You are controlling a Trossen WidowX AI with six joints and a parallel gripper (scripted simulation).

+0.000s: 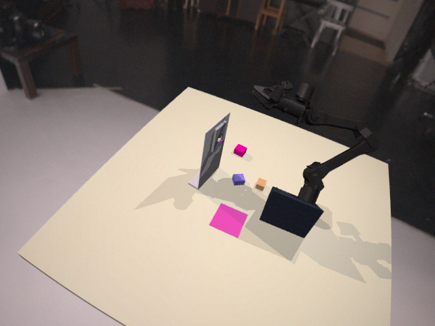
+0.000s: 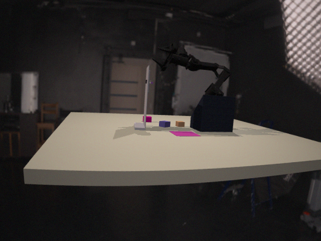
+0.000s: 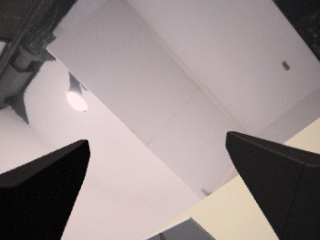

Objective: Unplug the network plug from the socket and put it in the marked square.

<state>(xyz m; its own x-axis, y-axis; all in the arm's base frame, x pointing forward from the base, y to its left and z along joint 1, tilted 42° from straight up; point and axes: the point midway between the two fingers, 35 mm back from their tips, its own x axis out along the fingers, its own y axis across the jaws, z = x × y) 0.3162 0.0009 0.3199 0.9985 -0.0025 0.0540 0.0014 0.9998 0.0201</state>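
Now: the network plug 7 cm ahead of my gripper tip, 13 cm to the left of it and 17 cm below it. From my gripper tip the other things lie so: magenta marked square: 5 cm behind, 31 cm to the left, 41 cm below; upright grey panel: 9 cm ahead, 12 cm to the left, 26 cm below; thin pale tab: 8 cm ahead, 13 cm to the left, 17 cm below.
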